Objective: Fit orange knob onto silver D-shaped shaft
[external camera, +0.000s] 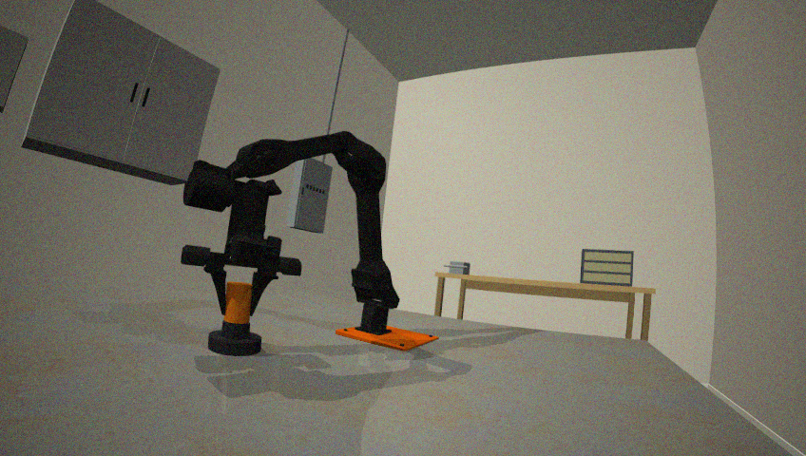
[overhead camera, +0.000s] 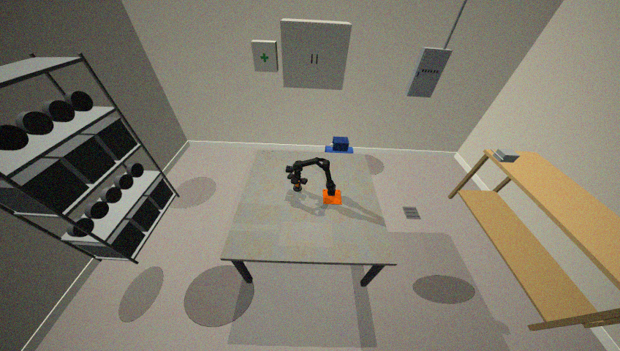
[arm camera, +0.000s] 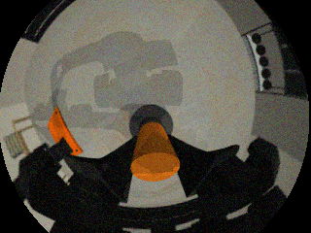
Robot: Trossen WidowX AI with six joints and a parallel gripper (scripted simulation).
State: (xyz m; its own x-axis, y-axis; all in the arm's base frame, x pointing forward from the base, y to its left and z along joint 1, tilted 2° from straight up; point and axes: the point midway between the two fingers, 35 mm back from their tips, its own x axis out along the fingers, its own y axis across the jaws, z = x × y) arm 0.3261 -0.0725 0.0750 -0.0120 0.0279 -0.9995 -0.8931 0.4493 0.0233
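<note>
Now: the round pedestal 2 cm below my gripper tip. From my gripper tip the other things lie so: orange knob: 3 cm above.
</note>
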